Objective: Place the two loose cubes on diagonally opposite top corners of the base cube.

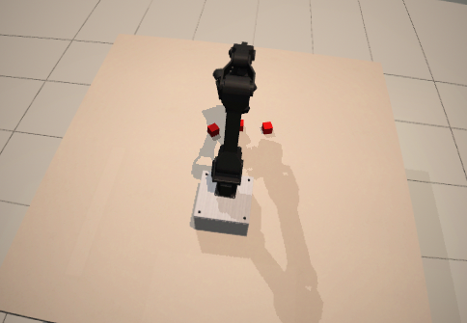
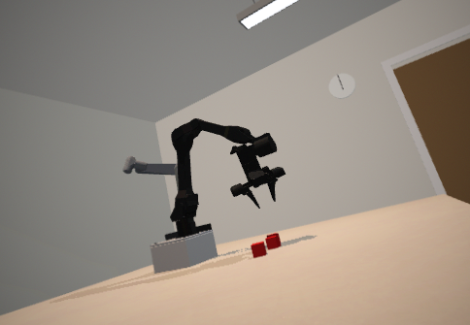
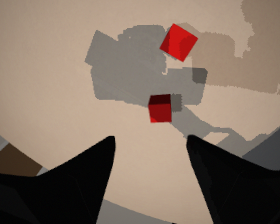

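Right now the red base cube is 110 mm below my gripper tip, 30 mm to the left of it and 30 mm behind it.
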